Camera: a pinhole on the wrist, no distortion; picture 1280 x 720 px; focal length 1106.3 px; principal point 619.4 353.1 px. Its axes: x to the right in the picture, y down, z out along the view. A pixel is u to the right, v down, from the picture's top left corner.
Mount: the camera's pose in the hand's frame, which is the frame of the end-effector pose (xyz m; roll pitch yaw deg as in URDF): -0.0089 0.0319 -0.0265 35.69 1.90 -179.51
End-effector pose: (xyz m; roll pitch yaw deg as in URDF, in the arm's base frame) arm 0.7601 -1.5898 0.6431 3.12 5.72 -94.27
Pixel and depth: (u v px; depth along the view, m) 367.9 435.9 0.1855
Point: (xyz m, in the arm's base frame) 0.8784 -1.6398 0.7801
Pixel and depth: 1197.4 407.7 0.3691
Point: 0.9884 -1.4226 0.9524
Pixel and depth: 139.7 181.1 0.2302
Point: 0.9402 -1.7023 0.7872
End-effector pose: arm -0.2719 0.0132 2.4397 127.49 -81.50 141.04
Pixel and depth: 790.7 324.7 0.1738
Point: -0.1281 0.1172 2.4049
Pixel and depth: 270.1 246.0 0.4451
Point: 0.0496 0.3305 2.5664
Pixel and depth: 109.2 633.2 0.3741
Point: -0.1054 0.3602 2.5785
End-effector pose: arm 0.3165 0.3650 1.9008 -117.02 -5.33 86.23
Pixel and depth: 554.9 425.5 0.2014
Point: 0.2514 0.3832 1.7118
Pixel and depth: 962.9 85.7 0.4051
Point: 0.2523 0.2622 1.4707
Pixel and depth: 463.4 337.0 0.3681
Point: 0.1938 0.4366 1.5582
